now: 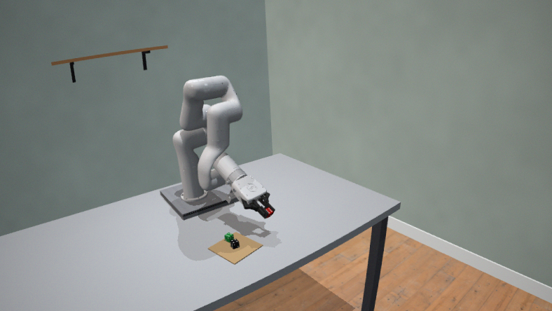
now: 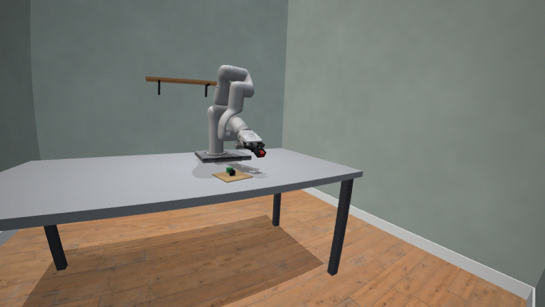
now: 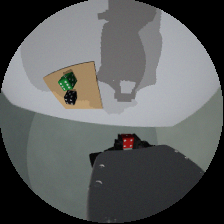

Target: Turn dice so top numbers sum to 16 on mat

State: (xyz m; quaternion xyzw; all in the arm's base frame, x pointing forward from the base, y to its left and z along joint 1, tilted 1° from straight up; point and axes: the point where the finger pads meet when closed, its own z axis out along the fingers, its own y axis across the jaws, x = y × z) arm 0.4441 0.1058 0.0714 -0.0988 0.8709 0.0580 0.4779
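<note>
Now: the green die 50 mm behind my hand, 130 mm to the right of it and 90 mm below it. Round my hand: black die (10 mm behind, 140 mm to the right, 90 mm below); then tan mat (10 mm behind, 140 mm to the right, 110 mm below); then red die (10 mm ahead, 10 mm below).
</note>
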